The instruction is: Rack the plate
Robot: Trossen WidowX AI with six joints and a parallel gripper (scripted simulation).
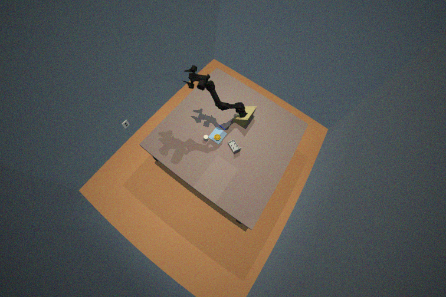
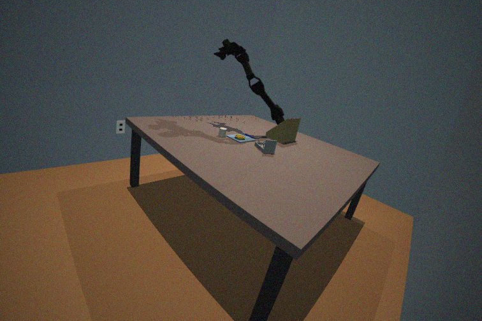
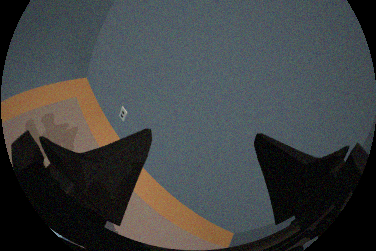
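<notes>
Now: the white cup 120 mm ahead of my gripper tip, 380 mm to the left of it and 510 mm below it. The rest, counted from my gripper tip: light blue mat 10 mm ahead, 440 mm to the left, 530 mm below; then yellow plate 40 mm ahead, 460 mm to the left, 520 mm below; then dish rack 640 mm to the left, 510 mm below.
</notes>
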